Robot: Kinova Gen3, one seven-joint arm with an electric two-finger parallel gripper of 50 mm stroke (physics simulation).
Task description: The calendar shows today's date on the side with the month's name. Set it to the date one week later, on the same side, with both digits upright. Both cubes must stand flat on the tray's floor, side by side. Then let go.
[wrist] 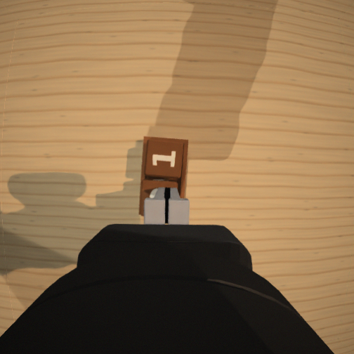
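A brown cube [164, 170] with a white 1 on its upward face sits in the far part of the brown tray [186, 162]; the digit is turned sideways in the wrist view. A second brown cube [157, 184] is in the near part of the tray. Part of a white digit shows on its upward face; the gripper hides the rest, so the digit cannot be read. My gripper [167, 199] is shut, its two grey fingers together with a thin dark line between them and no cube between them. It is over the second cube; its height above it is hard to tell.
The tray stands on a light wooden table [290, 190]. A broad shadow runs from the tray to the top of the view, and more shadows lie to the left.
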